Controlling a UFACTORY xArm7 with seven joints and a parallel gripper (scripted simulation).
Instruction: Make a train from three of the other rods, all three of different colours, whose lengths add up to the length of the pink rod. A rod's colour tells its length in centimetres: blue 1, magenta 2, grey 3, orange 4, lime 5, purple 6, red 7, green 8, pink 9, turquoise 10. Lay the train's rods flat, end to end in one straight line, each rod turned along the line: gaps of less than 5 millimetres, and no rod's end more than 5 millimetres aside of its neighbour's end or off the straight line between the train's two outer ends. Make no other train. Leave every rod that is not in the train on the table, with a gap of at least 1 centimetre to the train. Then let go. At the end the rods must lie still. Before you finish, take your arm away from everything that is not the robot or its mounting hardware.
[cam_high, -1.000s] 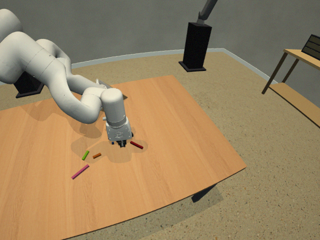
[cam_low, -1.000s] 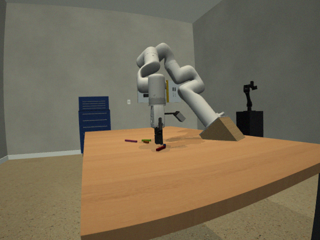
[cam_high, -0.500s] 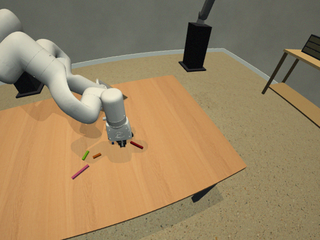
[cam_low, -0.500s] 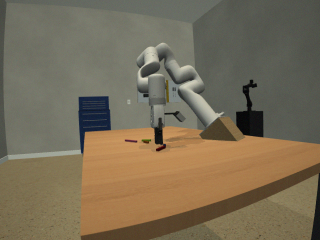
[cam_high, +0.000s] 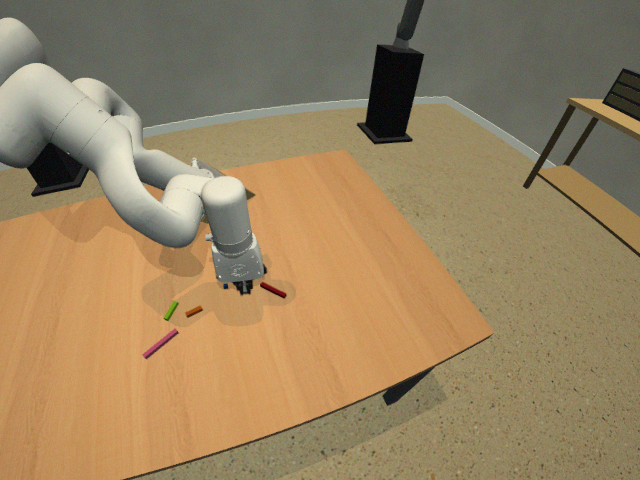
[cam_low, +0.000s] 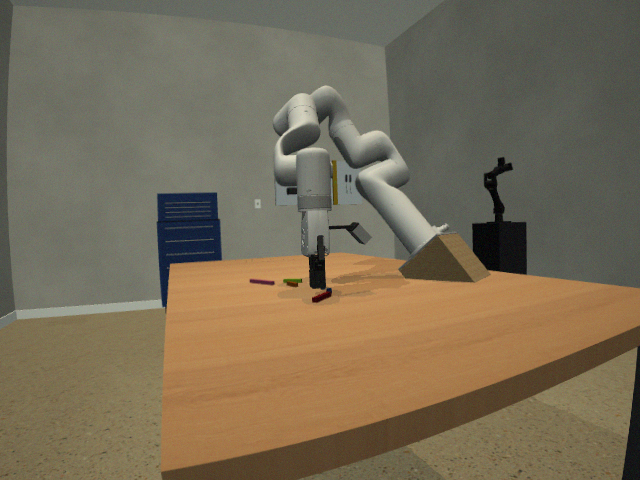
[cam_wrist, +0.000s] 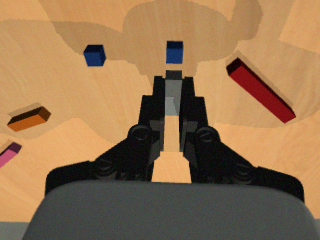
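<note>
My hand is 2 cm above the grey rod. The rest, counted from my hand: orange rod (13 cm to the right, 3 cm below, 3 cm ahead); then lime rod (19 cm to the right, 3 cm below, 1 cm ahead); then red rod (6 cm to the left, 3 cm below, 1 cm ahead).
</note>
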